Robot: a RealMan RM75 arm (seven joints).
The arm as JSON. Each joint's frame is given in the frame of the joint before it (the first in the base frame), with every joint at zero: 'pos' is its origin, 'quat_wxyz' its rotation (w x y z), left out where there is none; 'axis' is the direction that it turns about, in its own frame. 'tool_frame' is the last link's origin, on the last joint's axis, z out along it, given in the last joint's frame.
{
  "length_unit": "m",
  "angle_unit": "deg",
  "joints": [
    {
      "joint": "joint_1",
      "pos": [
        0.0,
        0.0,
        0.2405
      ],
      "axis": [
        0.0,
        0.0,
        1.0
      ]
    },
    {
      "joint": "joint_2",
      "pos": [
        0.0,
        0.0,
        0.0
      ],
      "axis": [
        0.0,
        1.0,
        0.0
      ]
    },
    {
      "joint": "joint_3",
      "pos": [
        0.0,
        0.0,
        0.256
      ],
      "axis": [
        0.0,
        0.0,
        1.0
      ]
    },
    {
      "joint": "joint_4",
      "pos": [
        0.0,
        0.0,
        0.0
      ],
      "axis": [
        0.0,
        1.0,
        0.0
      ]
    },
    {
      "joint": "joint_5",
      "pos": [
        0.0,
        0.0,
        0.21
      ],
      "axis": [
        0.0,
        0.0,
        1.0
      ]
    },
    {
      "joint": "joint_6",
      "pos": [
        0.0,
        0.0,
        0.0
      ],
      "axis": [
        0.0,
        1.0,
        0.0
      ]
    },
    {
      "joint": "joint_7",
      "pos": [
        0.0,
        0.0,
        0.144
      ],
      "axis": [
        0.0,
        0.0,
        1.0
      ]
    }
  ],
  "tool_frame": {
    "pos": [
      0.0,
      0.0,
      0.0
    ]
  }
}
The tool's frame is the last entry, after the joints.
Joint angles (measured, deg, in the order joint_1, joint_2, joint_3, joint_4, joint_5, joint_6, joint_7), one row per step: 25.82 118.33 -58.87 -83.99 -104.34 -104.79 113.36; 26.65 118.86 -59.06 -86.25 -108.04 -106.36 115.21; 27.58 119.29 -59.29 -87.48 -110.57 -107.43 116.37; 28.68 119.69 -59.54 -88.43 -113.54 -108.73 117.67; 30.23 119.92 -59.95 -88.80 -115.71 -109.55 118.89; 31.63 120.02 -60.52 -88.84 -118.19 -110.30 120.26; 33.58 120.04 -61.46 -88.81 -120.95 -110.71 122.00; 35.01 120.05 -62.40 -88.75 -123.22 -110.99 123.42; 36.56 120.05 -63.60 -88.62 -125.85 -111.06 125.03; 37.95 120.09 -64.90 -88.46 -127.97 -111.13 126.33; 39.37 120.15 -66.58 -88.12 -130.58 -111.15 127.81; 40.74 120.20 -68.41 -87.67 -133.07 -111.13 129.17; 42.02 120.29 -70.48 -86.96 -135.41 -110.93 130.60
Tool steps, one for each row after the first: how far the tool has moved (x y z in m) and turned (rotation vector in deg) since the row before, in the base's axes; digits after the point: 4 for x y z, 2 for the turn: -0.0026 -0.0015 -0.0021 -0.75 -3.75 -0.20; -0.0031 -0.0002 -0.0022 -0.62 -2.46 0.03; -0.0020 0.0001 -0.0026 -0.84 -2.87 -0.35; -0.0048 0.0020 -0.0026 -0.77 -2.13 0.03; -0.0025 0.0021 -0.0029 -0.80 -2.51 -0.60; -0.0052 0.0039 -0.0034 -0.56 -2.89 -0.44; -0.0035 0.0027 -0.0031 -0.38 -2.46 -0.46; -0.0036 0.0034 -0.0036 -0.13 -2.85 -0.56; -0.0041 0.0024 -0.0039 -0.26 -2.46 -0.16; -0.0032 0.0024 -0.0050 -0.23 -3.06 -0.37; -0.0030 0.0021 -0.0052 -0.23 -3.07 -0.19; -0.0026 0.0017 -0.0063 -0.28 -3.03 -0.27
